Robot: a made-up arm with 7 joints. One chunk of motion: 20 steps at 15 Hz.
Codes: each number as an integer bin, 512 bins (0 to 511) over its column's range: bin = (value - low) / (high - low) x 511, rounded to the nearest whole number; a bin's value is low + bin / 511 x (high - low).
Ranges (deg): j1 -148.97..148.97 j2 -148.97..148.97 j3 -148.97..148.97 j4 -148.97..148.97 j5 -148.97..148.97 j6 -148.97..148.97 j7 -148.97..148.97
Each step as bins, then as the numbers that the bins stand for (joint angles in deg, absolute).
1 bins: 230 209 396 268 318 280 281
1 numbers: -14.87 -27.11 81.92 7.29 36.44 14.28 14.87
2 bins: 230 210 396 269 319 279 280
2 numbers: -14.87 -26.53 81.92 7.87 37.02 13.70 14.28
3 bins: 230 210 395 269 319 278 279
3 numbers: -14.87 -26.53 81.34 7.87 37.02 13.12 13.70
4 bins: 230 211 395 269 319 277 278
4 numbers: -14.87 -25.95 81.34 7.87 37.02 12.54 13.12
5 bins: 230 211 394 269 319 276 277
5 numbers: -14.87 -25.95 80.75 7.87 37.02 11.95 12.54
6 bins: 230 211 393 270 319 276 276
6 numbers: -14.87 -25.95 80.17 8.45 37.02 11.95 11.95
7 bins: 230 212 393 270 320 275 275
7 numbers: -14.87 -25.36 80.17 8.45 37.61 11.37 11.37
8 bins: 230 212 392 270 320 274 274
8 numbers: -14.87 -25.36 79.59 8.45 37.61 10.79 10.79
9 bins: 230 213 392 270 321 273 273
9 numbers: -14.87 -24.78 79.59 8.45 38.19 10.20 10.20
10 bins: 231 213 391 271 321 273 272
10 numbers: -14.28 -24.78 79.00 9.04 38.19 10.20 9.62
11 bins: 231 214 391 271 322 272 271
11 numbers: -14.28 -24.20 79.00 9.04 38.77 9.62 9.04
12 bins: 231 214 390 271 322 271 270
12 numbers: -14.28 -24.20 78.42 9.04 38.77 9.04 8.45
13 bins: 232 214 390 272 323 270 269
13 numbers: -13.70 -24.20 78.42 9.62 39.36 8.45 7.87
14 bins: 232 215 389 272 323 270 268
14 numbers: -13.70 -23.61 77.84 9.62 39.36 8.45 7.29
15 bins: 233 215 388 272 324 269 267
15 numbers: -13.12 -23.61 77.25 9.62 39.94 7.87 6.71
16 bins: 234 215 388 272 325 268 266
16 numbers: -12.54 -23.61 77.25 9.62 40.52 7.29 6.12
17 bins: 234 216 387 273 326 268 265
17 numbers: -12.54 -23.03 76.67 10.20 41.11 7.29 5.54
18 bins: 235 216 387 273 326 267 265
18 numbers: -11.95 -23.03 76.67 10.20 41.11 6.71 5.54
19 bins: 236 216 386 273 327 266 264
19 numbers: -11.37 -23.03 76.09 10.20 41.69 6.12 4.96
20 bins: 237 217 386 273 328 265 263
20 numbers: -10.79 -22.45 76.09 10.20 42.27 5.54 4.37
